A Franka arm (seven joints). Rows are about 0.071 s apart.
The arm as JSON. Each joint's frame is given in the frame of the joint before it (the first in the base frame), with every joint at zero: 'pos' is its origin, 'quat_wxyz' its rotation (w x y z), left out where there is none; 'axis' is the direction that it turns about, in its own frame. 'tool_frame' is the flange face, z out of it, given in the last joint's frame.
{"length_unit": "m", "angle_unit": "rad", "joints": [
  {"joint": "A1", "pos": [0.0, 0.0, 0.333], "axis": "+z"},
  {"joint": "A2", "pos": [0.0, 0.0, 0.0], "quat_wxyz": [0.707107, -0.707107, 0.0, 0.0], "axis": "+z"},
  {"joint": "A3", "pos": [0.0, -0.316, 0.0], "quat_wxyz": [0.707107, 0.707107, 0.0, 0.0], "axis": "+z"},
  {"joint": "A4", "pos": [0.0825, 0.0, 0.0], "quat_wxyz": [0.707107, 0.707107, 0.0, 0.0], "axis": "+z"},
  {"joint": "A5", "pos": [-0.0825, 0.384, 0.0], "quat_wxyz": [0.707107, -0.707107, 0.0, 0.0], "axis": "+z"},
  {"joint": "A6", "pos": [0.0, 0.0, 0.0], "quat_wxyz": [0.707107, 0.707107, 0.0, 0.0], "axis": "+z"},
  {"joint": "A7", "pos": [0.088, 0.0, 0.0], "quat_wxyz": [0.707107, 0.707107, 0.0, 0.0], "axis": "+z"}
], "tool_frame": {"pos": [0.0, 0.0, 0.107]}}
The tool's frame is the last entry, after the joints.
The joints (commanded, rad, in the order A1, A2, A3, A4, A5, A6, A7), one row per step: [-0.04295 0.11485 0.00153 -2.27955 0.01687 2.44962 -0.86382]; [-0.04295 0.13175 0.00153 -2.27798 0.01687 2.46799 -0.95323]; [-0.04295 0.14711 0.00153 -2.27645 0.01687 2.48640 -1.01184]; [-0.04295 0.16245 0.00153 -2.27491 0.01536 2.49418 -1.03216]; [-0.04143 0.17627 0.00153 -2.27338 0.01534 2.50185 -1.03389]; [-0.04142 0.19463 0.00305 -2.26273 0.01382 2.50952 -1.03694]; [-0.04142 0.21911 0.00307 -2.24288 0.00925 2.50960 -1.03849]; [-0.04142 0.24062 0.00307 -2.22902 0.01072 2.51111 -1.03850]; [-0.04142 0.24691 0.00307 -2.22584 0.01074 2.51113 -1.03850]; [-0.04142 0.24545 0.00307 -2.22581 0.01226 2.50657 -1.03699]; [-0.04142 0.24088 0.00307 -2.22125 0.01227 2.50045 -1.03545]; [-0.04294 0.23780 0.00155 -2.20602 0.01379 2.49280 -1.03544]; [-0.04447 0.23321 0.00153 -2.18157 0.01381 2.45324 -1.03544]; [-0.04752 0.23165 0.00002 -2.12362 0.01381 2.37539 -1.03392]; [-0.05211 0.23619 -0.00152 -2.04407 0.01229 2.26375 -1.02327]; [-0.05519 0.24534 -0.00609 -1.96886 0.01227 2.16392 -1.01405]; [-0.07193 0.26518 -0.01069 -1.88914 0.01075 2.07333 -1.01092]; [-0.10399 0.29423 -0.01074 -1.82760 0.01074 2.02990 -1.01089]
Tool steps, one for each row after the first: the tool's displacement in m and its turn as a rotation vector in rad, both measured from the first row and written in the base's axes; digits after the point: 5 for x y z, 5 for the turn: [0.00194 -0.00012 -0.00666 -0.00544 -0.00378 0.08905]; [0.00381 -0.00024 -0.01253 -0.00953 -0.00880 0.14733]; [0.00452 -0.00028 -0.01942 -0.01103 -0.00286 0.16871]; [0.00523 0.00049 -0.02552 -0.01062 0.00172 0.17192]; [0.00880 0.00118 -0.03045 -0.01151 0.00181 0.17756]; [0.01434 0.00101 -0.03586 -0.01380 0.00666 0.18269]; [0.01802 0.00085 -0.04203 -0.01204 0.01264 0.18158]; [0.01873 0.00083 -0.04425 -0.01161 0.01570 0.18158]; [0.01837 0.00084 -0.04385 -0.01016 0.01864 0.17894]; [0.01964 0.00080 -0.04008 -0.01042 0.01566 0.17743]; [0.02425 -0.00107 -0.03298 -0.01109 0.00501 0.17325]; [0.02868 -0.00206 -0.02415 -0.00932 0.01540 0.17211]; [0.03944 -0.00498 -0.00632 -0.00640 0.03357 0.16690]; [0.05168 -0.00896 0.01508 -0.00170 0.07010 0.15240]; [0.06196 -0.01381 0.03400 0.00269 0.10375 0.13670]; [0.07244 -0.02719 0.05000 0.00600 0.13443 0.11409]; [0.08184 -0.04776 0.05627 0.00975 0.14511 0.08250]
